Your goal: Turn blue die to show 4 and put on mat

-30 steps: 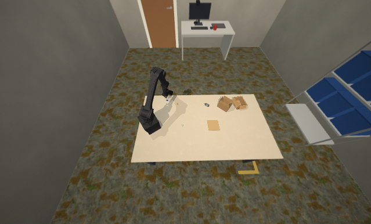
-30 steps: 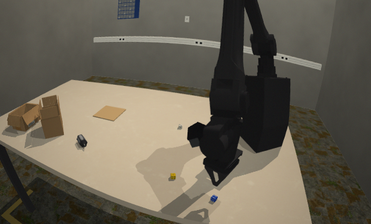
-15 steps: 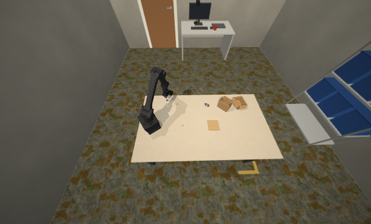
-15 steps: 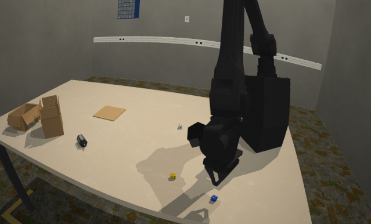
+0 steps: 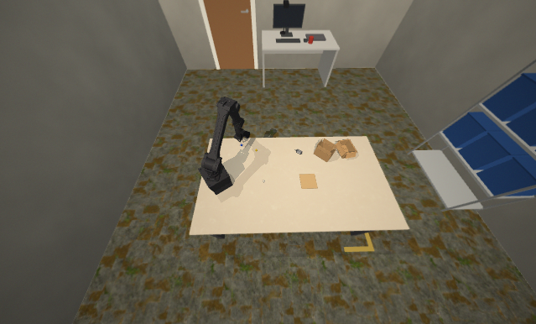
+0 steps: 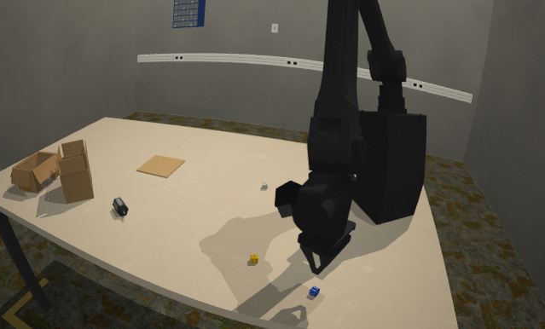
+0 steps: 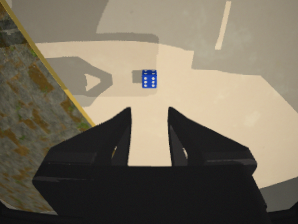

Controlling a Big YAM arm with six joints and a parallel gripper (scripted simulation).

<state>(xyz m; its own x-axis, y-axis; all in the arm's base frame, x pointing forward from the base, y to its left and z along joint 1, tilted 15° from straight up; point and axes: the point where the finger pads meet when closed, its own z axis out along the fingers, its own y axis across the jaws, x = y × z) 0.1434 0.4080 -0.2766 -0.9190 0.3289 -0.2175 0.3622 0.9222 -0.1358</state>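
Right now the blue die is 80 mm below my hand. From my hand the other things lie so: mat: 630 mm ahead, 380 mm to the right, 80 mm below; then yellow die: 150 mm ahead, 80 mm below, 60 mm to the right; then white die: 390 mm to the right, 240 mm ahead, 80 mm below.
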